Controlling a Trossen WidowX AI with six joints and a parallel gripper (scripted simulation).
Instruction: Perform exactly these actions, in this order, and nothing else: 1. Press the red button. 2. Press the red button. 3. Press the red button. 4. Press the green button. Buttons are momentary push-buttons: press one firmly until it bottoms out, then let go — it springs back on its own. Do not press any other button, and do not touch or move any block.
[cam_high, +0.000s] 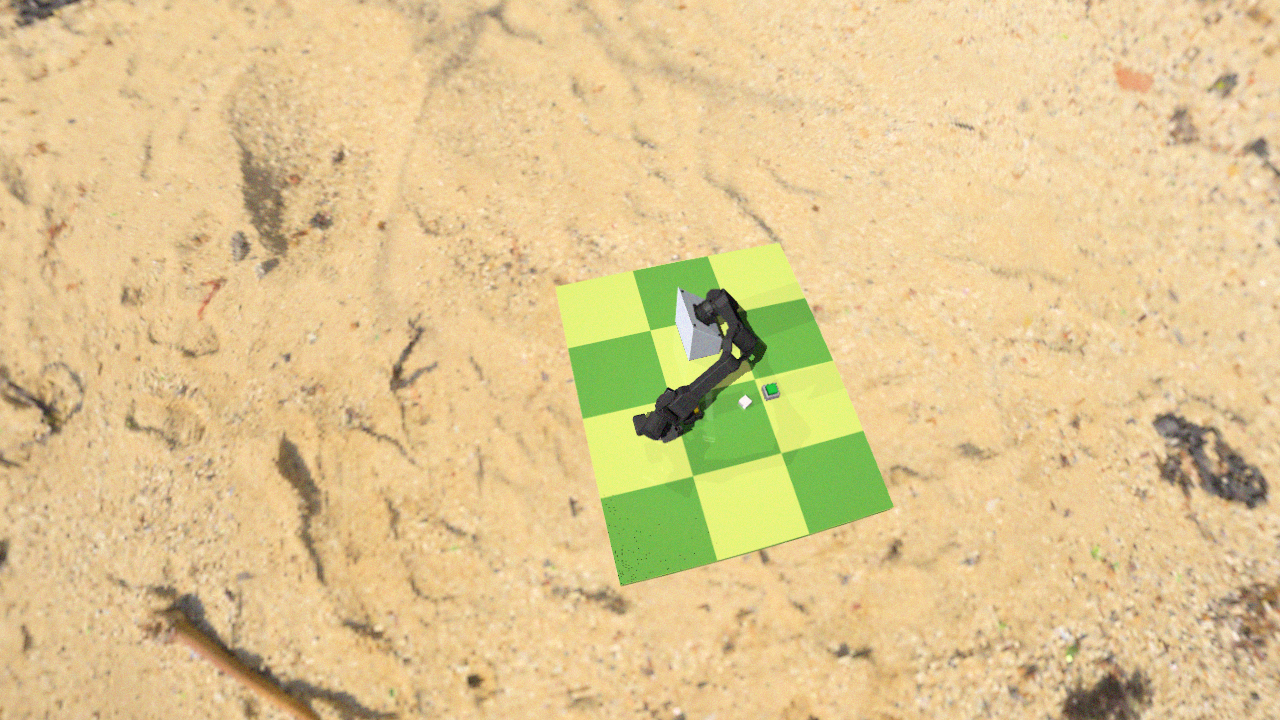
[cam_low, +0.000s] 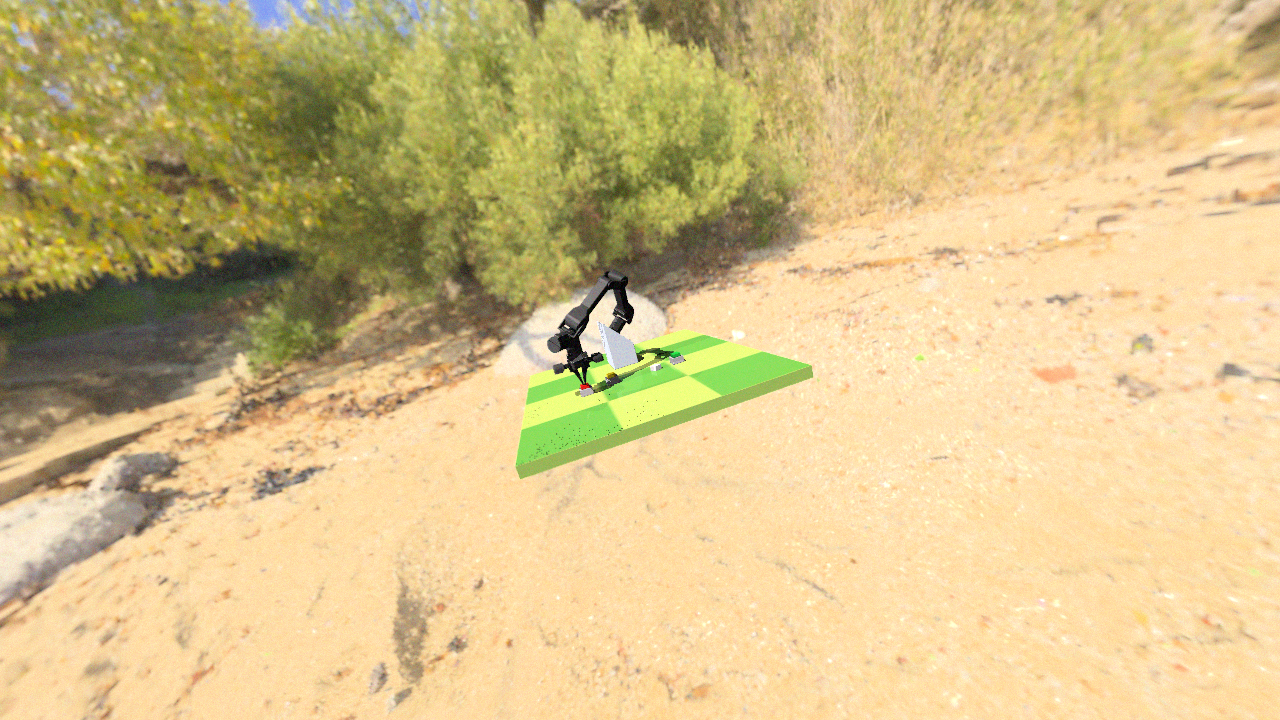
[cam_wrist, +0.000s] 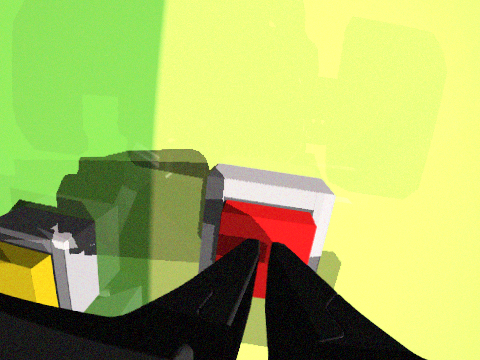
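The red button is 1 cm below my gripper tip. Round my gripper tip: yellow button 10 cm to the left, 6 cm behind, 1 cm below; green button 38 cm to the left, 10 cm behind, 1 cm below; small white block 28 cm to the left, 7 cm behind, 3 cm below.
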